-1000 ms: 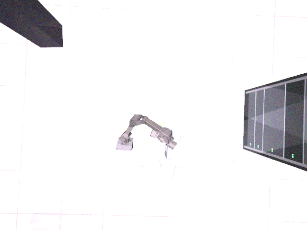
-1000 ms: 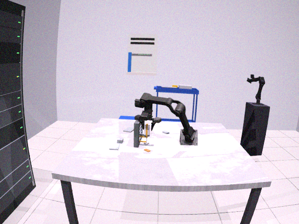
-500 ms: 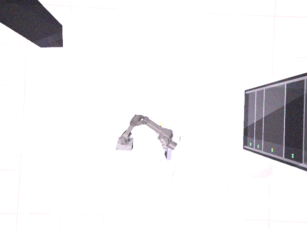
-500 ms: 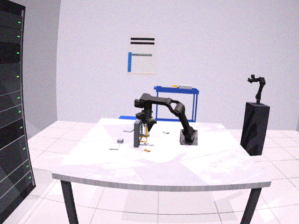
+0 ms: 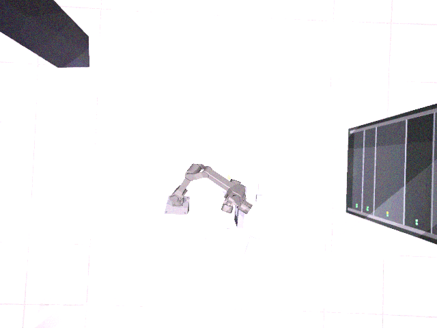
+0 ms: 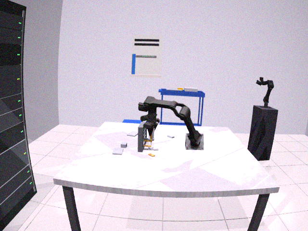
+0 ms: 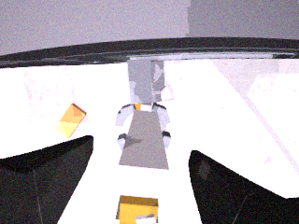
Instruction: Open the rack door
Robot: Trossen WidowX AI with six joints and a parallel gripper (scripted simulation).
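Right now the orange handle is 20 mm below my gripper tip and 10 mm to the right of it. The rest, counted from my gripper tip: orange piece (120 mm below, 100 mm to the left).
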